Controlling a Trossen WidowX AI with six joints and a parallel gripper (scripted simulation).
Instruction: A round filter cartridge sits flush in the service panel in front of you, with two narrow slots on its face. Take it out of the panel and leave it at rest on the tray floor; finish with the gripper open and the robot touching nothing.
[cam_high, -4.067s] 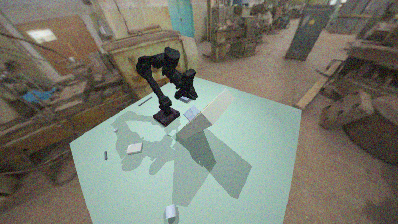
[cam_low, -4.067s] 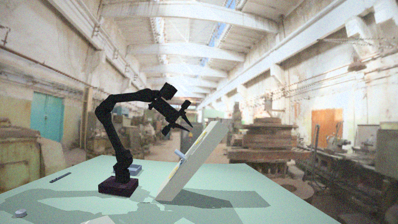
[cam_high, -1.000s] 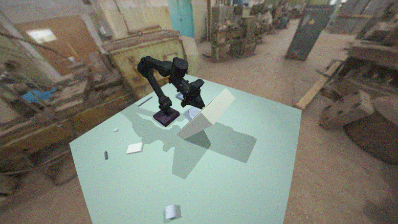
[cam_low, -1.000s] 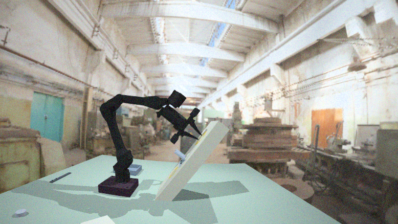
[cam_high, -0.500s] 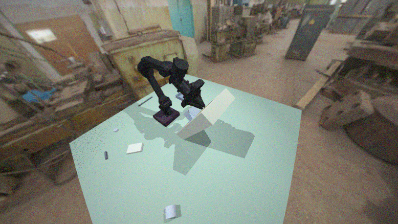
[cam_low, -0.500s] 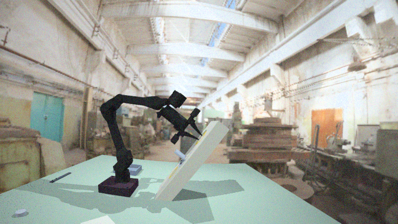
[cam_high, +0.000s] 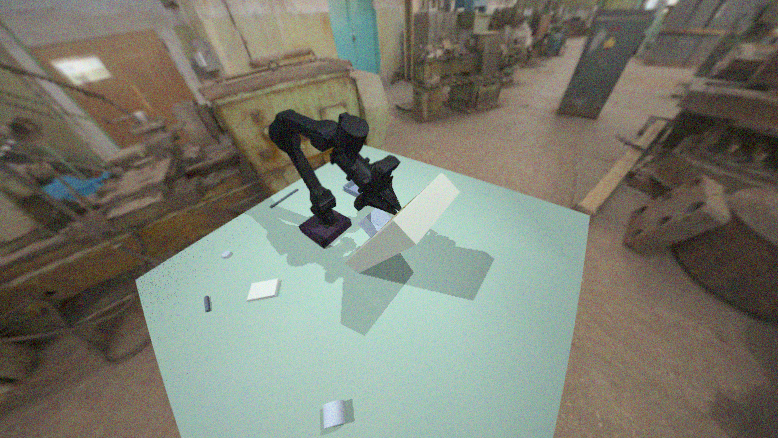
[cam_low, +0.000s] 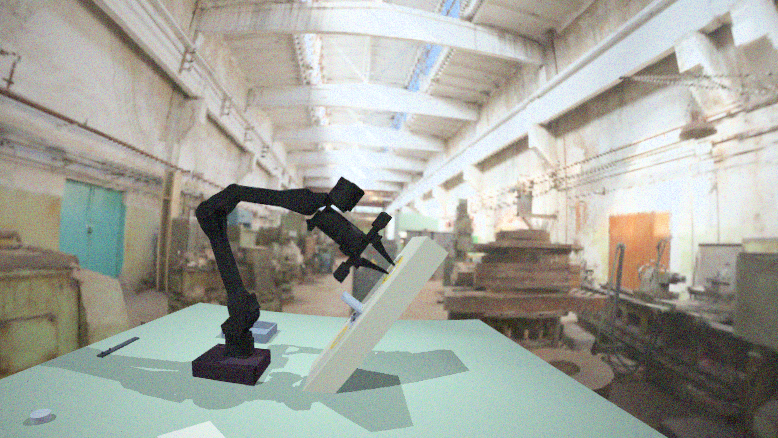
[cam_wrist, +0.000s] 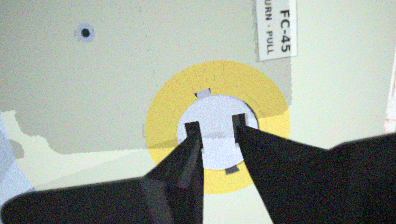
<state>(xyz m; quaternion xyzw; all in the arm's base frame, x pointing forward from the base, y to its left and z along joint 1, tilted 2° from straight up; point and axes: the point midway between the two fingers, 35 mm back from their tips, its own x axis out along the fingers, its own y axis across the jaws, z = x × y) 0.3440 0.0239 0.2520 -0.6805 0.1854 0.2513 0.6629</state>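
The round filter cartridge lies 2 cm ahead of my gripper tip and 1 cm below it. Also, from my gripper tip: white card: 36 cm to the right, 30 cm behind, 27 cm below.
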